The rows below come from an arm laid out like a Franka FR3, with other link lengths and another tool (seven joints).
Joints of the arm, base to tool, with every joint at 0 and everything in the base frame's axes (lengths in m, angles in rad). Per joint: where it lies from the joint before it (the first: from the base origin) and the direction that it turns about. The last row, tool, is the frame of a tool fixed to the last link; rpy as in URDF.
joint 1: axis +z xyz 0 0 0.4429
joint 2: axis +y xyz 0 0 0
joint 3: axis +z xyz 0 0 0.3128
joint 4: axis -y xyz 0.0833 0 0
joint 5: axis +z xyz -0.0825 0 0.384
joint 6: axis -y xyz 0 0 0
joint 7: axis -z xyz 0.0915 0 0
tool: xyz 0.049 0.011 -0.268 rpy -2.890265 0 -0.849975
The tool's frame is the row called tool.
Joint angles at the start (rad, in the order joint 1, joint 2, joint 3, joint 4, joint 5, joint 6, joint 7): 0.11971, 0.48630, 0.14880, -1.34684, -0.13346, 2.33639, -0.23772
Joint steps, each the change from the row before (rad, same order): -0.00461, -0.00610, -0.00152, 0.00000, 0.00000, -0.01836, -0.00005; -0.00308, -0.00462, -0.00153, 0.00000, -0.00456, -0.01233, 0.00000; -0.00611, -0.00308, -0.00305, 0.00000, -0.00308, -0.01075, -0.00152; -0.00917, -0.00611, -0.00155, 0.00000, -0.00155, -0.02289, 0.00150; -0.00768, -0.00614, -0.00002, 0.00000, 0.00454, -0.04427, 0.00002; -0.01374, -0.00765, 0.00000, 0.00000, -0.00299, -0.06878, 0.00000; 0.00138, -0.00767, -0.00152, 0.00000, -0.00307, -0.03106, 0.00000
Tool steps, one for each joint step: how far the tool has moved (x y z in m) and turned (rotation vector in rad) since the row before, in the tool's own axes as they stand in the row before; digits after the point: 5 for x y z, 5 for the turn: 0.00059, 0.00540, -0.00339, -0.01107, -0.00650, 0.00648; 0.00093, 0.00422, -0.00272, -0.01032, -0.00256, 0.00107; 0.00253, 0.00746, -0.00233, -0.01158, -0.00139, 0.00399; 0.00159, 0.00982, -0.00367, -0.01645, -0.00748, 0.01172; -0.00488, 0.01099, -0.00143, -0.02298, -0.02785, 0.01725; -0.00707, 0.02009, -0.00149, -0.04316, -0.04161, 0.02200; -0.00479, 0.00388, -0.00273, -0.01727, -0.01664, 0.00245
